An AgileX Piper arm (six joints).
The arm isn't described. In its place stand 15 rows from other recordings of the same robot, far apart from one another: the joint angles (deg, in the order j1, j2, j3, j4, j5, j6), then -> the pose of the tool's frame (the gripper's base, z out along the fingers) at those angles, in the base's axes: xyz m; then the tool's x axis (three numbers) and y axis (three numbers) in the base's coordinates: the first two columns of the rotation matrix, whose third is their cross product.
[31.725 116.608 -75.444 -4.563 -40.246 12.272] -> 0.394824 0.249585 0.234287 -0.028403 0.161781 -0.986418 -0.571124 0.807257 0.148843
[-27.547 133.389 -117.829 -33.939 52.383 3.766] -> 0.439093 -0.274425 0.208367 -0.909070 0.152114 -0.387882 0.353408 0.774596 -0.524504
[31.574 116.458 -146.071 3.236 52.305 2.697] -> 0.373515 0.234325 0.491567 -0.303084 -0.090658 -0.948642 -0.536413 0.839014 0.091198
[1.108 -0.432 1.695 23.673 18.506 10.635] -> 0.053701 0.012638 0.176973 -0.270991 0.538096 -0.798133 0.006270 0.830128 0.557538
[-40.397 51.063 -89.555 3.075 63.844 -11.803] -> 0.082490 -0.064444 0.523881 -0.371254 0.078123 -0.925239 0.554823 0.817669 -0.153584
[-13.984 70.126 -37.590 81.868 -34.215 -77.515] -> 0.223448 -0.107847 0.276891 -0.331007 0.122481 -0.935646 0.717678 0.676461 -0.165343
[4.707 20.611 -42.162 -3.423 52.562 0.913] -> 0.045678 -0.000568 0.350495 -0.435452 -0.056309 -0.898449 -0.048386 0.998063 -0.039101
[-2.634 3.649 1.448 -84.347 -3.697 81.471] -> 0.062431 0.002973 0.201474 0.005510 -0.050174 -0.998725 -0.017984 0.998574 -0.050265
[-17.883 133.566 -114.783 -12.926 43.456 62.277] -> 0.491520 -0.173307 0.187617 -0.173542 0.883199 -0.435709 0.864541 0.348508 0.362094
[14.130 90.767 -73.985 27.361 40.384 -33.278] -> 0.332318 0.111600 0.309747 -0.628656 -0.358972 -0.689877 -0.563056 0.821998 0.085369
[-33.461 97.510 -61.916 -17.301 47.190 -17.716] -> 0.258527 -0.194660 0.202882 -0.992184 0.076732 -0.098398 0.103106 0.948300 -0.300161
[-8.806 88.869 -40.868 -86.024 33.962 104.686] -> 0.273080 -0.093623 0.197103 -0.495868 0.356960 -0.791641 0.718331 0.680858 -0.142941
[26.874 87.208 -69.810 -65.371 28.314 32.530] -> 0.328880 0.122677 0.339794 -0.297586 -0.655980 -0.693638 -0.240177 0.754627 -0.610616
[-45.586 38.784 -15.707 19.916 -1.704 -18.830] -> 0.094871 -0.098148 0.247260 -0.184913 0.215613 -0.958811 0.724670 0.688930 0.015166
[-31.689 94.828 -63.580 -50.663 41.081 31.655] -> 0.266387 -0.218807 0.245621 -0.818661 0.313135 -0.481394 0.553935 0.651708 -0.518104
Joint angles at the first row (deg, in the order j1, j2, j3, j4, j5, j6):
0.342 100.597 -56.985 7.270 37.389 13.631
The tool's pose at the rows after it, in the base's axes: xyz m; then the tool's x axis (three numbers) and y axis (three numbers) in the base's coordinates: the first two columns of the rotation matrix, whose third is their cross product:
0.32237 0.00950 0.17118 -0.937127 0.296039 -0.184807 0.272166 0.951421 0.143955
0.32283 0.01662 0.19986 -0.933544 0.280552 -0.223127 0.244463 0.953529 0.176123
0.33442 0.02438 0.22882 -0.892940 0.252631 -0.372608 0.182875 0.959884 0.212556
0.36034 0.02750 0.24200 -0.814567 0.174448 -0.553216 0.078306 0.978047 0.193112
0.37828 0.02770 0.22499 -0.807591 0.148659 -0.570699 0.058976 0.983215 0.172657
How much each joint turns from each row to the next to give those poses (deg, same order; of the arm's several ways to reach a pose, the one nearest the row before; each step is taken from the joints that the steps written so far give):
-0.001 -0.101 -1.341 0.119 2.981 -1.656
0.928 -3.381 -2.530 1.282 3.271 -0.647
1.297 -2.284 -2.987 0.632 -4.007 -1.426
0.617 1.804 -3.458 0.013 -9.243 -5.239
0.001 4.442 -1.676 0.002 -3.585 -1.820

